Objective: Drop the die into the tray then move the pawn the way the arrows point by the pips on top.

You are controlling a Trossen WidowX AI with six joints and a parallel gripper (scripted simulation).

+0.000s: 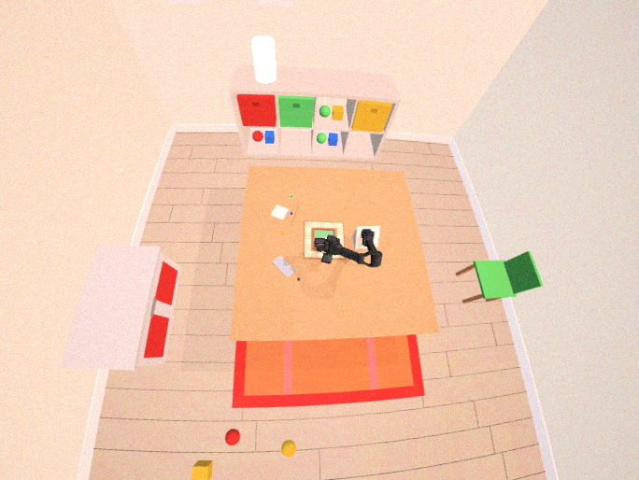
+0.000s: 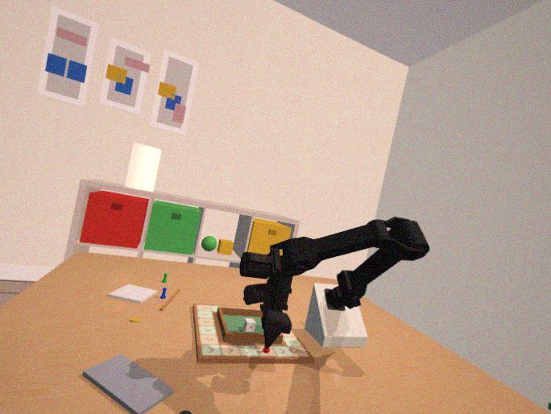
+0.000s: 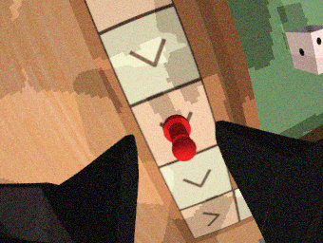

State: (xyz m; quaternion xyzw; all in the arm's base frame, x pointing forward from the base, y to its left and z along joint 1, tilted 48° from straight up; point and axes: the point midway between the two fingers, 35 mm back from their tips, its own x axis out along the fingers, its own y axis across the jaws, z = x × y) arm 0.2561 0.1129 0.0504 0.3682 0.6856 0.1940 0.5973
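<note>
Now: the red pawn 10 mm below my gripper tip and 10 mm behind it. Round my gripper tip: white die 100 mm to the right, 10 mm below, 10 mm ahead; grey pad 290 mm ahead, 70 mm to the left, 30 mm below; pencil 310 mm to the right, 210 mm ahead, 30 mm below.
</note>
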